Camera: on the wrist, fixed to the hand. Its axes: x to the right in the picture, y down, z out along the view.
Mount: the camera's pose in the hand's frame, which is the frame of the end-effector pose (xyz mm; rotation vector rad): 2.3 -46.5 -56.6 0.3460 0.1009 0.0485
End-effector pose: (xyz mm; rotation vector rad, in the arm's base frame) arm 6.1 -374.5 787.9 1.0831 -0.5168 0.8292
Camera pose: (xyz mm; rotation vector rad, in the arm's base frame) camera 43.3 -332.2 741.0 1.3404 -0.3215 1.0355
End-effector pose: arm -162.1 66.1 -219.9 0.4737 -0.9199 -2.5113
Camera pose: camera -151.2 67.3 -292.4 0.6687 -1.3149 -2.2670
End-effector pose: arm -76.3 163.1 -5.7 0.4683 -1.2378 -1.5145
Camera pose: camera -53.6 130.3 -67.2 0.7265 -1.4260 -1.2230
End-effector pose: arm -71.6 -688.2 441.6 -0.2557 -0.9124 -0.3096
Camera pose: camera -46.0 -751.2 414.2 0.0565 -0.8430 -0.1149
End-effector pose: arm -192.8 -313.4 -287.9 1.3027 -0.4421 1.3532
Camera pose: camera -176.0 -251.3 -323.0 1.5020 -0.1744 1.5773
